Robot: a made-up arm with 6 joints. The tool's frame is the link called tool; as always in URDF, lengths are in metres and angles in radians. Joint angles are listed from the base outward. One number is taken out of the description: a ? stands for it. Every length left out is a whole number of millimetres.
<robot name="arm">
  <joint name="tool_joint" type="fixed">
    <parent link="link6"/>
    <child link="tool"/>
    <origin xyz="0.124 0.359 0" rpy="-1.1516 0.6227 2.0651"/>
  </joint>
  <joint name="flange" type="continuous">
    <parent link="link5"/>
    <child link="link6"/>
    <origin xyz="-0.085 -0.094 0" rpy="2.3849 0.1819 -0.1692"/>
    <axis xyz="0 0 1"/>
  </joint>
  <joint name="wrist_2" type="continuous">
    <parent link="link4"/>
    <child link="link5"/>
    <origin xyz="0.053 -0.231 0" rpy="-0.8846 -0.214 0.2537"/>
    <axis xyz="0 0 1"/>
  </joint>
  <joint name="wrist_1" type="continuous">
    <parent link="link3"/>
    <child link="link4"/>
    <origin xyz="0.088 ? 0" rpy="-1.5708 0 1.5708"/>
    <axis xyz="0 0 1"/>
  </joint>
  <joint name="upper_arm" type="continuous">
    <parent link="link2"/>
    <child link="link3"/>
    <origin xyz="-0.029 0.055 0" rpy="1.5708 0 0"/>
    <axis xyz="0 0 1"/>
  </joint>
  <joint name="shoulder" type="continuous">
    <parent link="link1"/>
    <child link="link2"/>
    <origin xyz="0.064 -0.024 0" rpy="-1.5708 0 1.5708"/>
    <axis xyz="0 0 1"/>
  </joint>
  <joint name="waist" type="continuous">
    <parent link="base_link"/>
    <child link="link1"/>
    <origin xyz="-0.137 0.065 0.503" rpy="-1.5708 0 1.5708"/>
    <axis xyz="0 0 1"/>
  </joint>
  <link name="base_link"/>
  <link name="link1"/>
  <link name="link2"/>
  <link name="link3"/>
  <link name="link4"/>
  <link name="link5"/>
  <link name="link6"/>
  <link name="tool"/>
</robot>
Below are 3 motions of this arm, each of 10 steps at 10 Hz.
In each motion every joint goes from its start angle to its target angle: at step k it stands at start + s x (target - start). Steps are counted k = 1, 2, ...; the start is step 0. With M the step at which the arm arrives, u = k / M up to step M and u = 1 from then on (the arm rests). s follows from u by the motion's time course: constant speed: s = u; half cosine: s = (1 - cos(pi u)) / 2; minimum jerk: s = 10 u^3 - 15 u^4 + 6 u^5.
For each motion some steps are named. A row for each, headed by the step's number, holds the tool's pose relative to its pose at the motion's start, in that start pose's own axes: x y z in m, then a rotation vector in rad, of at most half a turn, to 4 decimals.
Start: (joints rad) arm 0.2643 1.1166 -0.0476 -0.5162 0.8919 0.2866
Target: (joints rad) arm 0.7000 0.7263 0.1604 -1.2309 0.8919 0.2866
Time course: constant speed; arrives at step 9
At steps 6, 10:
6: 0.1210 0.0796 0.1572 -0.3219 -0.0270 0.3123
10: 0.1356 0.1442 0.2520 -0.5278 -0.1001 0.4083

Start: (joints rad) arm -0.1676 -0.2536 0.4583 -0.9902 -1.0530 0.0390
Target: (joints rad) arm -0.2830 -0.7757 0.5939 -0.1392 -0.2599 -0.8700
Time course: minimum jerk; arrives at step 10
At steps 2, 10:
2: -0.0380 0.0105 -0.0380 0.0930 0.0146 -0.0886
10: 0.0653 0.7141 -0.2044 2.0347 -0.3325 -0.5242

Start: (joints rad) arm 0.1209 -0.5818 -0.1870 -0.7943 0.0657 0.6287
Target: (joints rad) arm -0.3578 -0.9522 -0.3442 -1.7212 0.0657 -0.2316
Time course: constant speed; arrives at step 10
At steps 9, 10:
9: 0.0974 0.1557 -0.2243 0.3916 0.7099 0.6137
10: 0.1036 0.1637 -0.2255 0.3720 0.7738 0.6742

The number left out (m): 0.044
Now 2 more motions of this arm.
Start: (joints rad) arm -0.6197 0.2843 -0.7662 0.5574 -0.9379 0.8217
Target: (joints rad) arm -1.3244 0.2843 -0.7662 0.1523 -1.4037 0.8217
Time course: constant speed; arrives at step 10
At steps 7, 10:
7: 0.2132 0.1410 -0.0945 0.1550 0.1594 0.6776
10: 0.2600 0.2465 -0.1361 0.2817 0.1499 0.9448

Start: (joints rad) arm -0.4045 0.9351 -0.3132 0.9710 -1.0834 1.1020
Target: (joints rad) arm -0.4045 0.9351 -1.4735 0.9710 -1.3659 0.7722
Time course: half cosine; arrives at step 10
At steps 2, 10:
2: 0.0117 0.0059 -0.0245 0.0623 0.1043 0.0506
10: -0.0181 0.1314 -0.2157 0.6418 1.0679 0.5668

